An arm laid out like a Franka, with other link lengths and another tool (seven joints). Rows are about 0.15 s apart.
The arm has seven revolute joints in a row. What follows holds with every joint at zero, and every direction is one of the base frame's.
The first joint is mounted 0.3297 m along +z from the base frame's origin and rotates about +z.
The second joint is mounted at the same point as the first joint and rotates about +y.
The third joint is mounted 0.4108 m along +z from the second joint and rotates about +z.
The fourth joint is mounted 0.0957 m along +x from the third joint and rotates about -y.
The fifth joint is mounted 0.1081 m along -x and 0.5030 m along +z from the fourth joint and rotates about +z.
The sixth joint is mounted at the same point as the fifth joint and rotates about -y.
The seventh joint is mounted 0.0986 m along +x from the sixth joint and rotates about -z.
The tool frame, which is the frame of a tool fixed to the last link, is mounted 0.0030 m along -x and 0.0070 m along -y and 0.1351 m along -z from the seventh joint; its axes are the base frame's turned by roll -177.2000, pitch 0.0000 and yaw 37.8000 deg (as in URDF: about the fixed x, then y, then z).
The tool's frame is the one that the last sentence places.
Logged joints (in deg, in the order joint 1, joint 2, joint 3, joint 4, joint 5, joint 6, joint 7), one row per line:
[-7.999, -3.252, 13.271, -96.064, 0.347, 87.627, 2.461]
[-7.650, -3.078, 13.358, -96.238, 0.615, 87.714, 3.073]
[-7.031, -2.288, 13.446, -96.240, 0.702, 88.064, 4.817]
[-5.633, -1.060, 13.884, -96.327, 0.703, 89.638, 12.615]
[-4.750, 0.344, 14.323, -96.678, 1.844, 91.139, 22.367]
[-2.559, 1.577, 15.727, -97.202, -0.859, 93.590, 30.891]
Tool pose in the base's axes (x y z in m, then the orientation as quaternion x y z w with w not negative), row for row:
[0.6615, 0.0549, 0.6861, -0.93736, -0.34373, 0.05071, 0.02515]
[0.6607, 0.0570, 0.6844, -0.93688, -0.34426, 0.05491, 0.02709]
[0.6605, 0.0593, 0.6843, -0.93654, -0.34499, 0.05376, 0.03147]
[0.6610, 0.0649, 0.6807, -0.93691, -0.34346, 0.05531, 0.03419]
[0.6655, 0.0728, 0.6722, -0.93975, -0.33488, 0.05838, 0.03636]
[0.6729, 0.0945, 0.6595, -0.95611, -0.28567, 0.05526, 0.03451]
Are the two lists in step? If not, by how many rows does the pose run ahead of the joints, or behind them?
The pose runs 2 rows behind the joints: the pose in row i belongs to the joints in row i - 2.
